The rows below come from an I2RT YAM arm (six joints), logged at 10 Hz.
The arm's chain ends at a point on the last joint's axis. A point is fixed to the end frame.
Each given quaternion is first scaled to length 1.
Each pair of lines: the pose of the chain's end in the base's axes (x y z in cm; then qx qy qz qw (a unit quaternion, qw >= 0)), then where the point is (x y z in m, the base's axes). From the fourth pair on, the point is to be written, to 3 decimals.
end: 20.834 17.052 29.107 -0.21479 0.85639 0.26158 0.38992
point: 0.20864 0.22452 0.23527
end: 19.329 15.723 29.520 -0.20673 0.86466 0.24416 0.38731
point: 0.19473 0.20956 0.23786
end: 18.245 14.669 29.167 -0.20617 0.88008 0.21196 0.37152
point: 0.18358 0.19489 0.23080
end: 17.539 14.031 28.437 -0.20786 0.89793 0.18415 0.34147
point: 0.174 0.184 0.220
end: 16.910 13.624 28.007 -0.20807 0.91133 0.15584 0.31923
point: 0.166 0.176 0.213
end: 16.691 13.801 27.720 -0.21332 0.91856 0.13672 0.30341
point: 0.162 0.174 0.209
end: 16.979 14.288 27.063 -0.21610 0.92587 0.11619 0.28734
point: 0.163 0.176 0.201
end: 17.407 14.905 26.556 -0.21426 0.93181 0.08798 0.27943
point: 0.168 0.178 0.194
